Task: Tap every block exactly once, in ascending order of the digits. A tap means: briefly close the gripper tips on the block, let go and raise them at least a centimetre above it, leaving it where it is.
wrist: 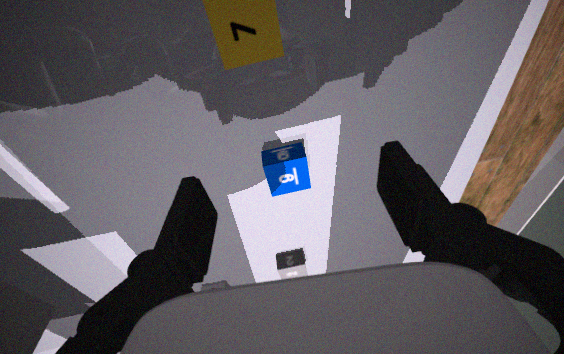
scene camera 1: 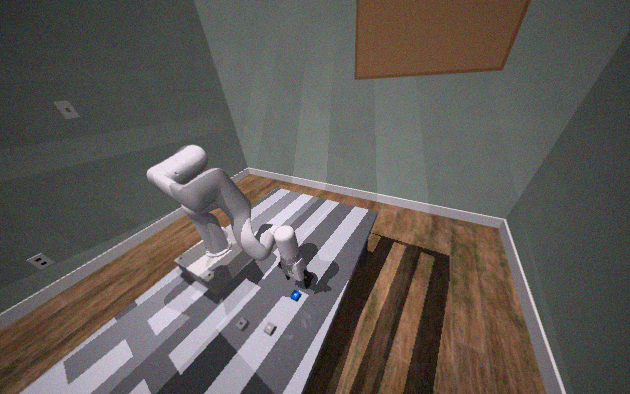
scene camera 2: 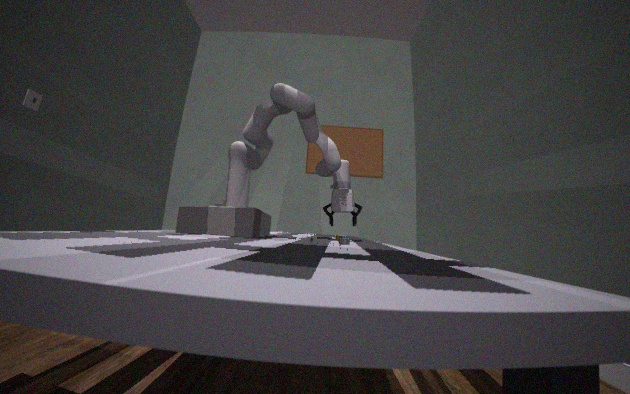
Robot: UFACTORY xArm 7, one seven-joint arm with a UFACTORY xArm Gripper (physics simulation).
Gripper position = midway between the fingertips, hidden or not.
The gripper [scene camera 2: 343,226] is open, holding nothing. Also in view: a grey block marked 2 [wrist: 289,265].
The gripper is seen too in the wrist view [wrist: 291,180].
